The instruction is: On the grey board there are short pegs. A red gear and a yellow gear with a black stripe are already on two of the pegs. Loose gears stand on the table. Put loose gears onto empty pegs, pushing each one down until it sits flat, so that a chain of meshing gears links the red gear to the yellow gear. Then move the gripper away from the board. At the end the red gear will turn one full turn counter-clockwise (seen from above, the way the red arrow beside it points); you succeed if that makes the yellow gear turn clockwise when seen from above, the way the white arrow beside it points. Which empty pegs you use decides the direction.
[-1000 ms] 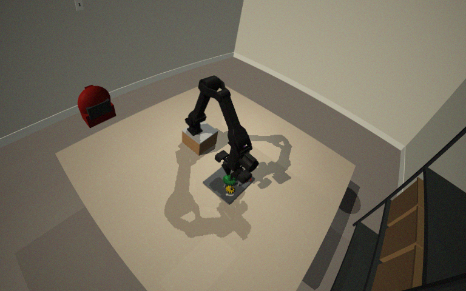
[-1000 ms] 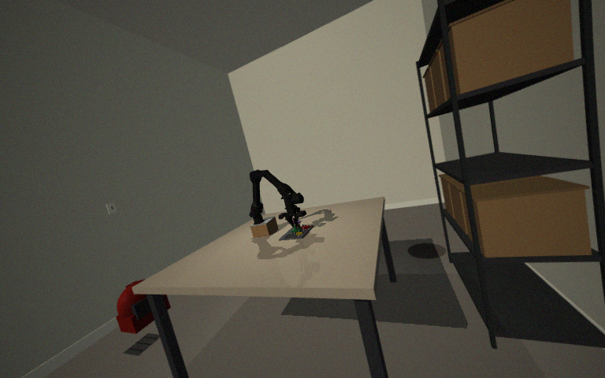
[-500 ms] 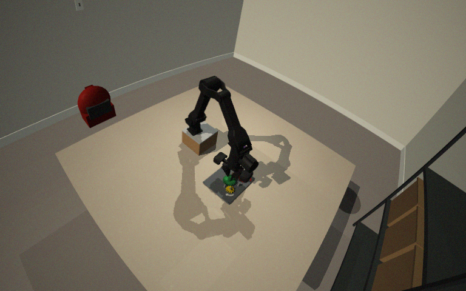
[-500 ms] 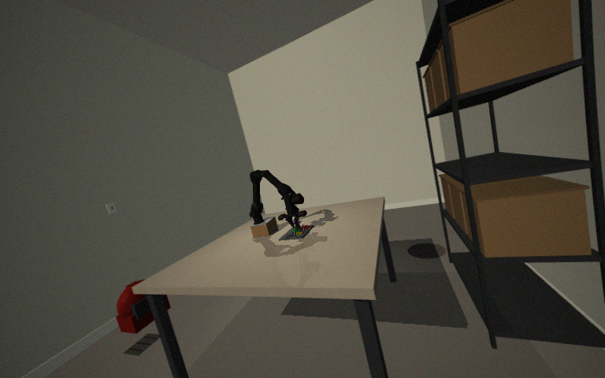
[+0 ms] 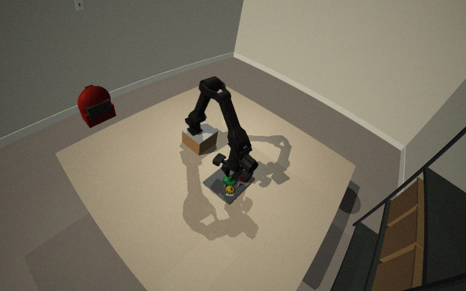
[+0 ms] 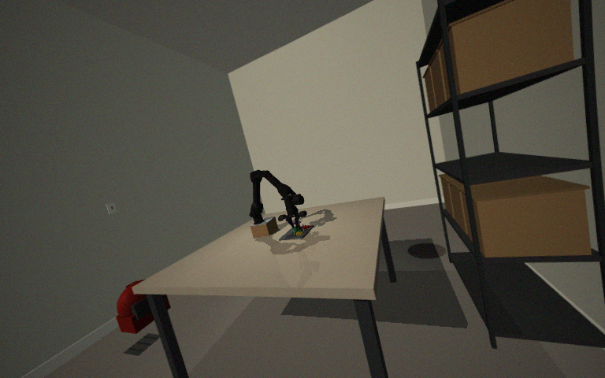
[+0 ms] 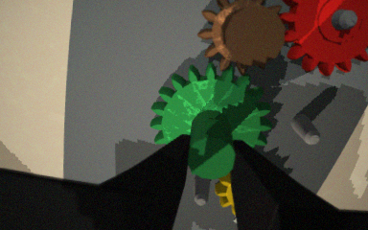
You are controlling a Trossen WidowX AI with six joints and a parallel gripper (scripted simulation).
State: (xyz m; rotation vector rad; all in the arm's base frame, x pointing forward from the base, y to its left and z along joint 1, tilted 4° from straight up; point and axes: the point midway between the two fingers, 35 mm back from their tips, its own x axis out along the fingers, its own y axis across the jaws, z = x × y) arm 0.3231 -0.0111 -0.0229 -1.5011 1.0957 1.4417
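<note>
The green gear lies 10 mm below my gripper tip. The rest, counted from my gripper tip: yellow gear 40 mm ahead, 30 mm to the right, 20 mm below; then red arrow 40 mm ahead, 100 mm to the left, 30 mm below; then brown gear 10 mm behind, 50 mm to the left, 10 mm below.
</note>
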